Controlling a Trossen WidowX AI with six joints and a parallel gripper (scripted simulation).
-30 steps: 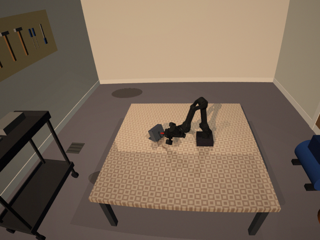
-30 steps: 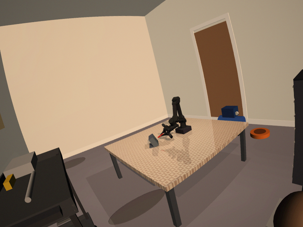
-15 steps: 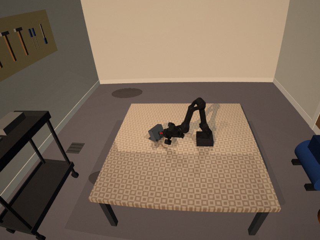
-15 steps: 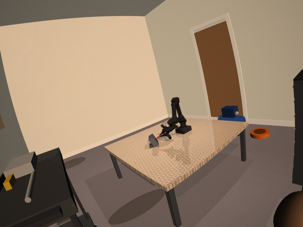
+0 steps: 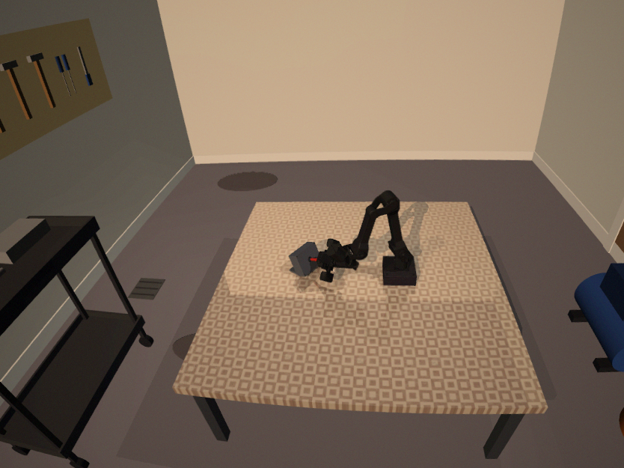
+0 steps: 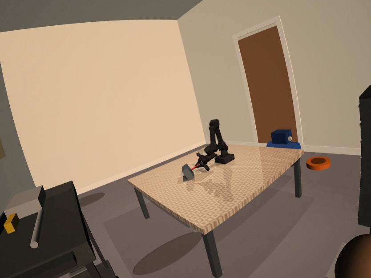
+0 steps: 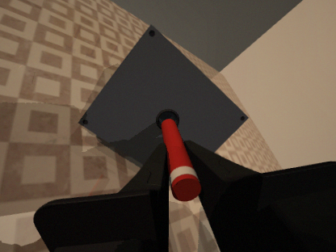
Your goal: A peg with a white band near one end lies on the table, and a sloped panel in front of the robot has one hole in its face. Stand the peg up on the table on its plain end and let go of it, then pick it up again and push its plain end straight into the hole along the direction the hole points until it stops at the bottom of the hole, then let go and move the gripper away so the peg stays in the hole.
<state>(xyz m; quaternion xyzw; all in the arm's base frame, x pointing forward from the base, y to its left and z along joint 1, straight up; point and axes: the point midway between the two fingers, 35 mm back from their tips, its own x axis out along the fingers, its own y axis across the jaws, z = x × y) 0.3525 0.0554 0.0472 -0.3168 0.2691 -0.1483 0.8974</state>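
My gripper tip is 10 mm past the red peg, 10 mm to the right of it and 10 mm below it. Round my gripper tip: grey sloped panel: 60 mm ahead, 30 mm to the right, 30 mm below.
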